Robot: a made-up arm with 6 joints.
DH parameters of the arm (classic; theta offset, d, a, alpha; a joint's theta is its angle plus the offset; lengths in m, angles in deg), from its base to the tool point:
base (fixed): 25.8 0 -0.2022 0
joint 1: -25.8 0.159 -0.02 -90
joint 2: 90 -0.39 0.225 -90
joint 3: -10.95 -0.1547 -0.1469 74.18
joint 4: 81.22 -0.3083 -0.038 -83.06
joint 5: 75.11 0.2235 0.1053 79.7
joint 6: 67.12 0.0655 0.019 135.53
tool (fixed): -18.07 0.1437 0 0
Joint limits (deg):
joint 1: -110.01..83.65
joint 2: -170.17..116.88
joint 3: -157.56..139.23
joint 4: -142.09..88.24
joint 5: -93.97..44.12
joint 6: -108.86..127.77
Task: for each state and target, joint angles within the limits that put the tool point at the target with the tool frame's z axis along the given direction. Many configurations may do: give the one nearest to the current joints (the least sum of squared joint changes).
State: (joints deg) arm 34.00 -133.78 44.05 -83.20 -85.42 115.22
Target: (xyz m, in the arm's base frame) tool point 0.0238 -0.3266 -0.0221 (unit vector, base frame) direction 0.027 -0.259 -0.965
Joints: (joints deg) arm 54.29 -142.84 89.62 -70.67 -91.05 122.34
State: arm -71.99 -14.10 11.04 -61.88 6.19 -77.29
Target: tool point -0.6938 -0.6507 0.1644 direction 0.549 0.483 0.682
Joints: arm -49.41 -35.29 8.52 -100.88 43.94 -108.86
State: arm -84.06 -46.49 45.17 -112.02 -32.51 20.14
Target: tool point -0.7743 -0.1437 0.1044 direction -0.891 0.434 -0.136
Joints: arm -60.10 -100.75 75.52 -78.49 -43.18 44.51
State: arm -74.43 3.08 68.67 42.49 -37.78 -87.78
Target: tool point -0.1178 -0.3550 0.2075 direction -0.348 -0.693 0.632
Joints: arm -56.56 -0.72 105.62 32.26 -72.02 -108.22
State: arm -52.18 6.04 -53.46 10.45 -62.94 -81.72
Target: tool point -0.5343 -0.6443 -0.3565 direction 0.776 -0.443 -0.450
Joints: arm -44.55 -3.17 -70.21 -34.13 -73.52 -90.40
